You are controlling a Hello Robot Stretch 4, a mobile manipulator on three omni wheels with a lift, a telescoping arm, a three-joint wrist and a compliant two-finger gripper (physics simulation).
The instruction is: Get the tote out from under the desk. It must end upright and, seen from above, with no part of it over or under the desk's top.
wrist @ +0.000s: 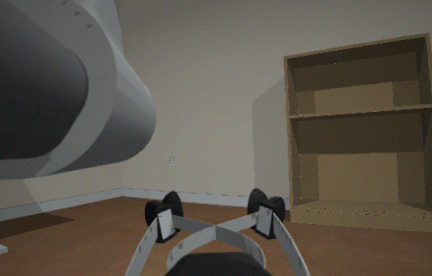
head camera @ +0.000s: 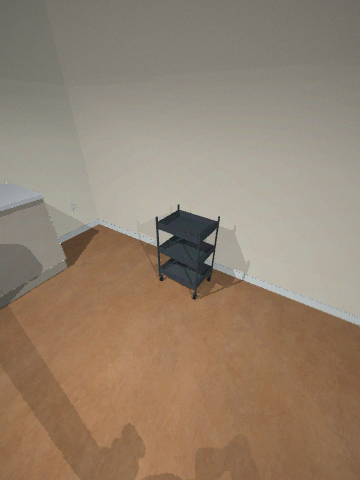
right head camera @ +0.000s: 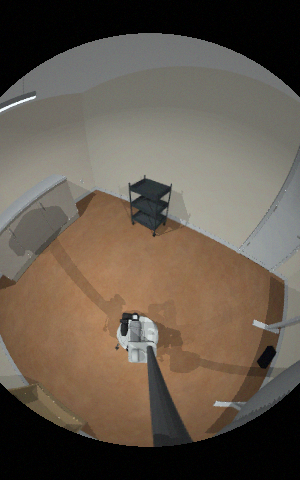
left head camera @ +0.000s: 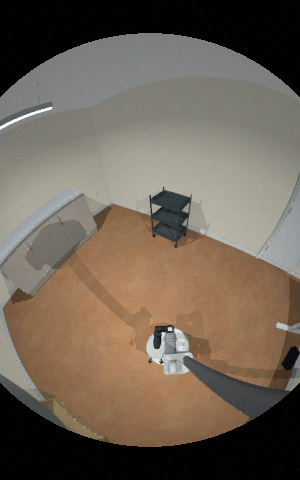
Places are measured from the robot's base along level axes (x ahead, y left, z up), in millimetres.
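Pixels of known places: gripper, fingertip midpoint: (wrist: 215, 206) (right head camera: 121, 350) (left head camera: 154, 364).
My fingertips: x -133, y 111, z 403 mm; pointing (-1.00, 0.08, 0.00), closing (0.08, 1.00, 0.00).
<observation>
Behind a point stands the place of what it marks.
A black box-like object (left head camera: 290, 358) (right head camera: 266, 357) {z -23, x -856, y -1788 mm}, apparently the tote, lies on the floor near the right wall, small and dark. In the right head view it is between the two white feet of the desk (right head camera: 270, 392), whose grey top shows at the lower right edge. One white desk foot (left head camera: 287, 327) shows in the left head view. The tote's opening and whether it is upright cannot be told. My gripper (wrist: 215, 206) {z 403, x -133, y 111 mm} is open and empty, its fingertips wide apart above the floor and away from the tote. Neither desk nor tote can be made out in the wrist view.
A dark three-shelf cart (head camera: 185, 230) {z 635, x 1595, y -125 mm} (left head camera: 171, 199) {z 635, x 1692, y -170 mm} (right head camera: 151, 188) {z 635, x 1675, y -172 mm} stands by the far wall. A light grey cabinet (head camera: 27, 225) {z 648, x 1684, y 1282 mm} (left head camera: 75, 215) {z 563, x 1617, y 1325 mm} (right head camera: 60, 200) {z 542, x 1664, y 1294 mm} stands at the left. A wooden bookcase (wrist: 360, 218) {z 26, x -1297, y 1028 mm} (left head camera: 80, 425) (right head camera: 55, 407) stands by a wall. A pale door (right head camera: 272, 235) {z 623, x 871, y -1896 mm} is at the right.
</observation>
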